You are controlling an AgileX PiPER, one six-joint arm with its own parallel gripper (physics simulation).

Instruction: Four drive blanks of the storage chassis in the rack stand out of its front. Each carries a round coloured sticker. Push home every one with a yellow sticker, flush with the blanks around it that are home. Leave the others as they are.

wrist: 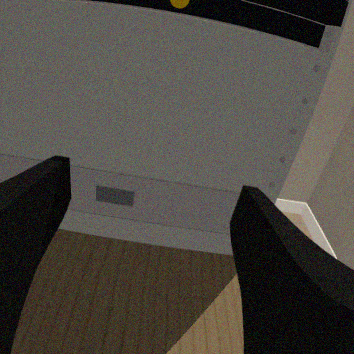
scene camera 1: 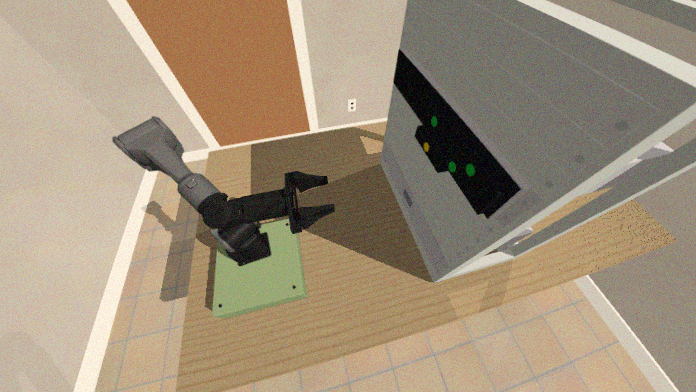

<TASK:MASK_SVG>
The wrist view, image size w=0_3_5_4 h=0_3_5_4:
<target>my gripper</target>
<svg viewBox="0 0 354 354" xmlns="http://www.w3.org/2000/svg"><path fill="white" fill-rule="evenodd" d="M242 185L229 221L231 248L241 295L243 354L354 354L354 270L330 255L306 236L259 188ZM69 157L51 156L0 182L0 354L10 354L15 331L32 278L41 257L64 217L71 199Z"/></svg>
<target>grey rack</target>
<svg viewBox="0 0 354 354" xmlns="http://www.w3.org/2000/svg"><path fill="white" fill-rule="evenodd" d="M0 182L51 156L69 157L71 199L58 228L135 242L233 255L229 221L242 185L259 188L275 203L318 101L352 0L0 0Z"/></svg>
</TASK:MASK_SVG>
